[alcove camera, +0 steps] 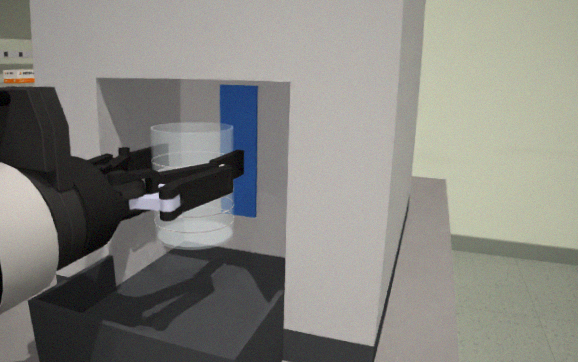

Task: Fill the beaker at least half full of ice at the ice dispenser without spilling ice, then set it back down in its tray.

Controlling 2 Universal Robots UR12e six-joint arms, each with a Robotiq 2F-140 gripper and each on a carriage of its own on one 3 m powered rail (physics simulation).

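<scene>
The clear glass beaker [192, 142] is upright inside the recess of the light grey ice dispenser [345, 150], above the dark base. No ice can be made out in it. My left gripper [197, 161] comes in from the left of the picture and is shut on the beaker, one finger on its near side and one behind it. A blue upright panel [245, 110] is on the back wall of the recess, behind and to the right of the beaker; I cannot tell whether they touch. The beaker's tray and my right gripper do not show.
The dark base [215, 320] of the recess juts forward below the beaker, with raised side walls and the arm's shadow on it. A grey counter surface [425, 260] runs along the dispenser's right side. An orange and white box [19, 76] shows at the far left.
</scene>
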